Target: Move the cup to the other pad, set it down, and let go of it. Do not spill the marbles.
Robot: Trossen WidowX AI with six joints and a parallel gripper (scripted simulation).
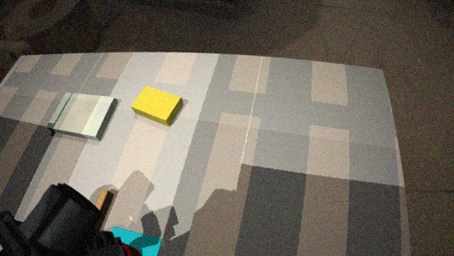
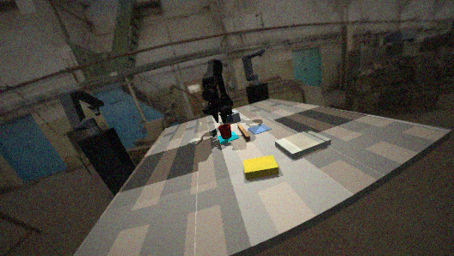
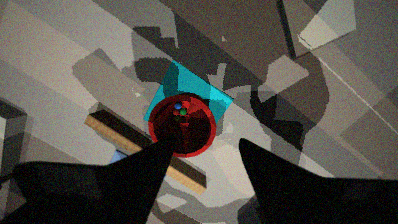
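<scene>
Now: the cup 50 mm below my gripper tip and 30 mm ahead of it. Round my gripper tip: cyan pad: 100 mm below, 30 mm ahead, 10 mm to the left; then wooden bar: 100 mm to the left, 90 mm below, 60 mm ahead; then blue pad: 200 mm to the left, 100 mm below, 90 mm ahead.
</scene>
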